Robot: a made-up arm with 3 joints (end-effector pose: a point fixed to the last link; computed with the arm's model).
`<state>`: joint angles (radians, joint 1 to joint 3).
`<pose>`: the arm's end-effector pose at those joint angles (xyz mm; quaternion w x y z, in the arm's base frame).
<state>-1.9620 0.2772 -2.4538</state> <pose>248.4 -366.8 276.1 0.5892 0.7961 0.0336 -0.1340</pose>
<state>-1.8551 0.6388 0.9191</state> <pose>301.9 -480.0 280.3 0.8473 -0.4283 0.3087 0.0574</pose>
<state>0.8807 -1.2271 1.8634</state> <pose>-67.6 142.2 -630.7 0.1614 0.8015 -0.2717 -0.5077</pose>
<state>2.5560 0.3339 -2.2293</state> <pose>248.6 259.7 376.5 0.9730 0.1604 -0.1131 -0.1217</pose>
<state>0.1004 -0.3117 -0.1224</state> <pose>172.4 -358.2 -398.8 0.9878 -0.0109 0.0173 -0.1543</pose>
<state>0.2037 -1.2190 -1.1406</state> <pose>-88.3 -372.7 -385.5 0.7316 -0.3702 0.3565 -0.4479</pose>
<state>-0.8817 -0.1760 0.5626</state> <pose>210.0 -613.3 39.3 0.9835 -0.1583 -0.0581 -0.0659</pose>
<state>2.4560 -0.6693 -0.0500</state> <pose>52.3 639.7 105.9 0.3396 0.8814 0.3120 -0.1026</pose>
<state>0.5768 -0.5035 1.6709</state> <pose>148.5 -14.1 -602.1 0.4186 0.8733 -0.1296 -0.2127</pose>
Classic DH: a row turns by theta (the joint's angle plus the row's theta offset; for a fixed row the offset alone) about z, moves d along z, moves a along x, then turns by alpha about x. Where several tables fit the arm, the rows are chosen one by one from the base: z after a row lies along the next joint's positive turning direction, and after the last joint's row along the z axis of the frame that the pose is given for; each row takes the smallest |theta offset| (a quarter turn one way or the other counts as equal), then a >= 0, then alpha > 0; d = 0 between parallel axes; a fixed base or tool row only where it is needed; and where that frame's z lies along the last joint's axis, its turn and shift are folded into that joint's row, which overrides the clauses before.
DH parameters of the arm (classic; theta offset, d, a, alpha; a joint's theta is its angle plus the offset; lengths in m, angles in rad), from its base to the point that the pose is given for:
base (fixed): 1.5708 0.0676 0 1.5708
joint 1: 0 -0.0699 -0.1077 -1.5708
joint 2: 0 -0.4604 -0.1186 1.5708
joint 3: 0 0.3212 -0.0916 -1.5708
tool (fixed): -1.5708 0.0212 0 0

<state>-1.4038 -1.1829 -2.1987</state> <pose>7.5 -463.5 418.5 0.1896 0.8082 -0.2158 0.5141</pose>
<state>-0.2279 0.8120 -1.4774</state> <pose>228.0 -31.9 -302.0 0.6045 -0.6918 -0.2310 0.3203</pose>
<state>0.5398 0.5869 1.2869</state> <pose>288.7 221.4 -432.1 0.5850 0.7577 0.1056 0.2693</pose>
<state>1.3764 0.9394 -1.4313</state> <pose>208.8 376.5 81.6 0.8914 -0.0245 -0.4463 0.0752</pose>
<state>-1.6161 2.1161 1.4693</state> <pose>-109.1 -559.9 -151.5 0.4893 -0.0360 0.8711 0.0245</pose>
